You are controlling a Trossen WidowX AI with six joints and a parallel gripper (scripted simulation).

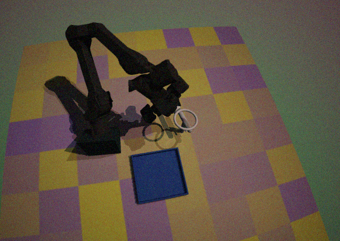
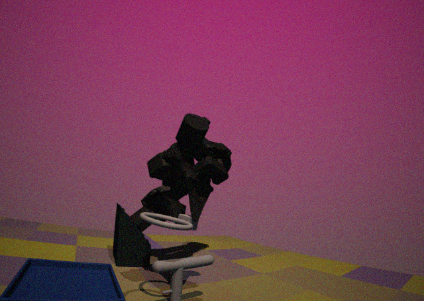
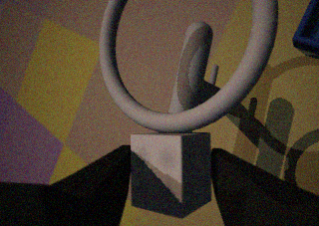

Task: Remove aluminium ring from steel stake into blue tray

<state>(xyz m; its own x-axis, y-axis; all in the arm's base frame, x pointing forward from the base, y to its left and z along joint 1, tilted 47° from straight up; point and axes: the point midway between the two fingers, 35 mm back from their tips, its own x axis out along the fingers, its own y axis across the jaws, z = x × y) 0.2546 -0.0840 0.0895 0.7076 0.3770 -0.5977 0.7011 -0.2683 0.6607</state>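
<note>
Right now my gripper tip is 19 cm to the left of the blue tray, 15 cm above it and 11 cm past it. Round my gripper tip: aluminium ring 4 cm to the right, 1 cm ahead, 1 cm above.
</note>
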